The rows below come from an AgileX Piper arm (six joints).
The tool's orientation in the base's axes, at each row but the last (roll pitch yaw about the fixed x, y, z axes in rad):
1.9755, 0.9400, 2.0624
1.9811, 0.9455, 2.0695
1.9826, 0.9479, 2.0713
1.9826, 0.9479, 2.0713
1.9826, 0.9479, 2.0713
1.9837, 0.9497, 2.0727
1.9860, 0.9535, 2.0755
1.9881, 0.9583, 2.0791
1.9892, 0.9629, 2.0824
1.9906, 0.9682, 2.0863
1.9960, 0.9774, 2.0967
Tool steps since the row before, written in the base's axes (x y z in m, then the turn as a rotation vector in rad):
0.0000, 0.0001, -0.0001, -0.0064, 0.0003, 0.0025
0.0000, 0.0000, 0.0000, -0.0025, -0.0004, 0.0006
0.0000, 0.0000, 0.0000, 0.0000, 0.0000, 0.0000
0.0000, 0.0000, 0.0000, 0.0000, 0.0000, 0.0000
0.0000, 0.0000, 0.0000, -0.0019, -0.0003, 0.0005
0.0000, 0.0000, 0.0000, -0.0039, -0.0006, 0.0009
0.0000, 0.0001, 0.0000, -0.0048, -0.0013, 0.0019
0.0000, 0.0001, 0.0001, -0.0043, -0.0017, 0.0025
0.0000, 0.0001, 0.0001, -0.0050, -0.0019, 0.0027
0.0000, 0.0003, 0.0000, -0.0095, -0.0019, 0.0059
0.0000, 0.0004, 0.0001, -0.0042, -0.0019, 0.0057
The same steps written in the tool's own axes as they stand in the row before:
0.0001, 0.0000, 0.0000, -0.0001, 0.0016, -0.0067
0.0000, 0.0000, 0.0000, 0.0000, 0.0000, -0.0026
0.0000, 0.0000, 0.0000, 0.0000, 0.0000, 0.0000
0.0000, 0.0000, 0.0000, 0.0000, 0.0000, 0.0000
0.0000, 0.0000, 0.0000, 0.0000, 0.0000, -0.0020
0.0000, 0.0000, 0.0000, 0.0001, 0.0000, -0.0040
0.0001, 0.0001, 0.0000, -0.0009, -0.0001, -0.0053
0.0000, 0.0001, 0.0000, -0.0017, -0.0001, -0.0050
0.0000, 0.0001, 0.0000, -0.0018, -0.0001, -0.0057
0.0001, 0.0003, 0.0000, -0.0031, 0.0016, -0.0108
0.0001, 0.0004, 0.0000, -0.0045, 0.0014, -0.0057

